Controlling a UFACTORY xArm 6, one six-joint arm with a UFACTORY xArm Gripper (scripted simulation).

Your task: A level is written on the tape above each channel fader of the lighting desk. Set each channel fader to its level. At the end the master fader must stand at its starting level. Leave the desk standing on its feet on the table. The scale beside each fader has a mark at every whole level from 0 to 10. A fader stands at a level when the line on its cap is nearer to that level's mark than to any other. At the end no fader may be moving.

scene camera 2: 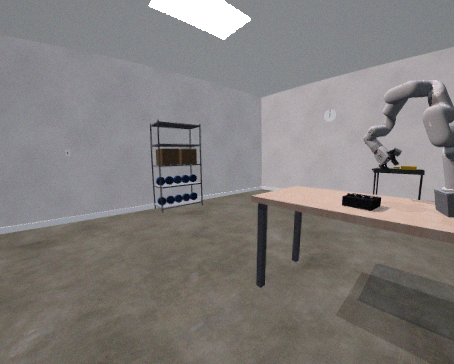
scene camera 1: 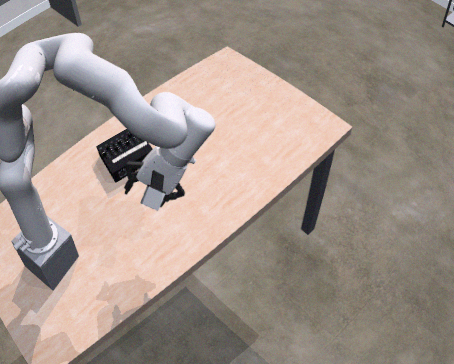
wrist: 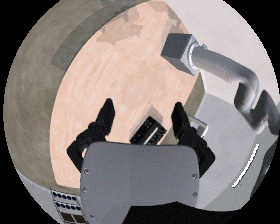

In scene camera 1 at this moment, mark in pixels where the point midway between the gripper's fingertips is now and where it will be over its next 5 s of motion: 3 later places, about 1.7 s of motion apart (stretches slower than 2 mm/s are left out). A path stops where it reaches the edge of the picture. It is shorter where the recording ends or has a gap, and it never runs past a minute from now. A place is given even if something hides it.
The gripper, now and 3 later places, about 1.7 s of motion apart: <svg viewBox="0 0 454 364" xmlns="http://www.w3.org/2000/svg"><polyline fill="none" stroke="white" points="141,198 115,122 114,121 115,122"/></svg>
